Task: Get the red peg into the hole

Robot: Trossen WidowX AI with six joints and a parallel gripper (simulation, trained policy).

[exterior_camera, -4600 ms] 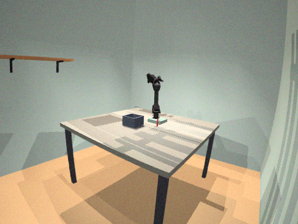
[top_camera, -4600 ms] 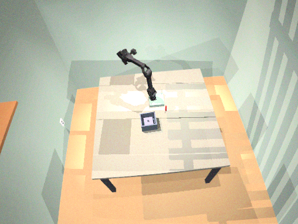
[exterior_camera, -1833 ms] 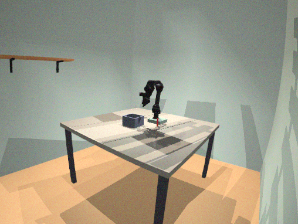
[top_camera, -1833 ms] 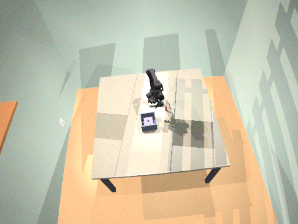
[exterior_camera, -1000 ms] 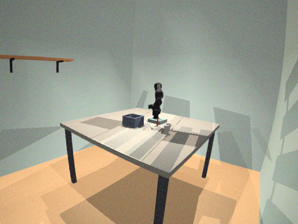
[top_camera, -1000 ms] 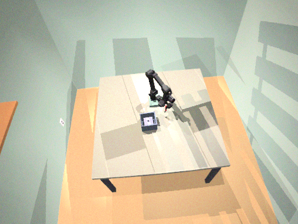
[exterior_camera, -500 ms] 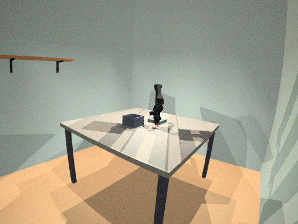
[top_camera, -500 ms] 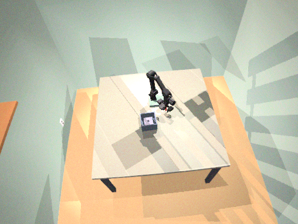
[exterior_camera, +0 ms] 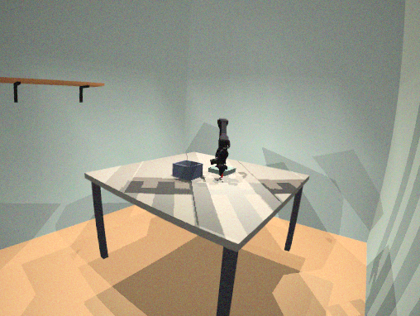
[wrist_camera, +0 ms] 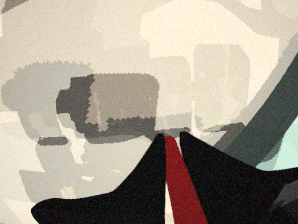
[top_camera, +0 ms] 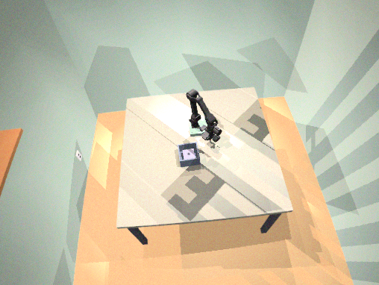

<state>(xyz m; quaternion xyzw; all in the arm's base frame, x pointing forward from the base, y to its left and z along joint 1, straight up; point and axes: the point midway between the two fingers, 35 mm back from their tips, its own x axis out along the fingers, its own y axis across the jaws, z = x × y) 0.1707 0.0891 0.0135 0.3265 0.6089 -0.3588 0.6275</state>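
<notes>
My gripper tip is 1 cm past the red peg, 1 cm to the right of it and 3 cm below it. Also, from my gripper tip: dark blue box (13 cm ahead, 21 cm to the right, 1 cm above); pale plate (13 cm ahead, 21 cm to the right, 3 cm above).
</notes>
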